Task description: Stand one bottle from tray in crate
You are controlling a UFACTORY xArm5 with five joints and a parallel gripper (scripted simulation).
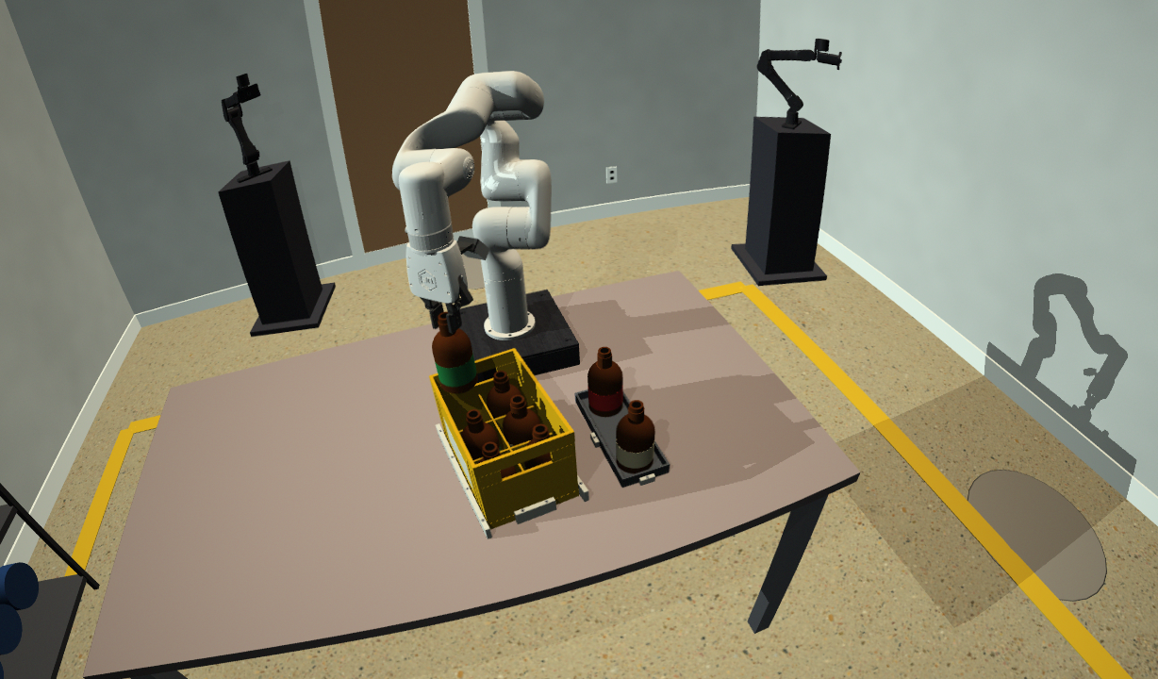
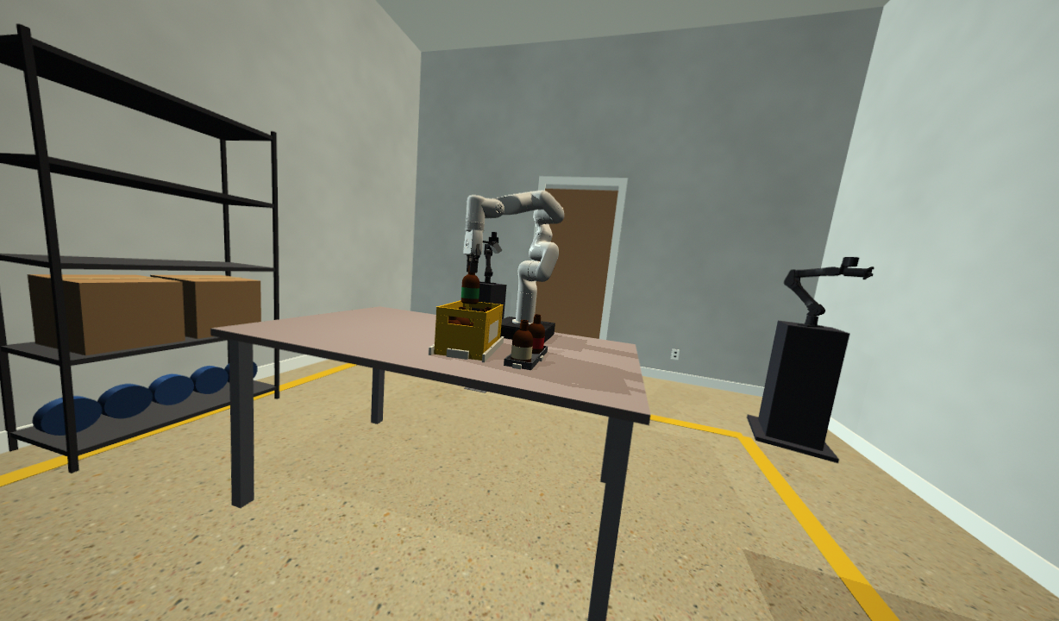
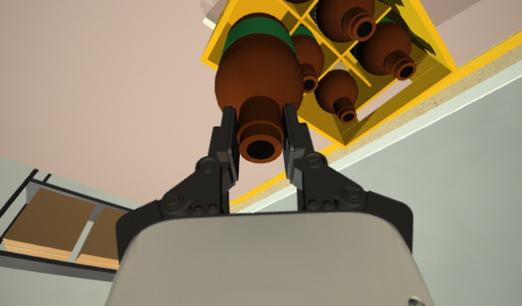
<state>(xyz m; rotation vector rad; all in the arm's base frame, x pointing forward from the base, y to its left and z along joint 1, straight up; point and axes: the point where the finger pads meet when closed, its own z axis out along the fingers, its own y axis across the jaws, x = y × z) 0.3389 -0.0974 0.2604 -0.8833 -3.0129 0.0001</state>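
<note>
Right now my hand is 70 mm short of the crate, 70 mm to the right of it and 240 mm above it.
</note>
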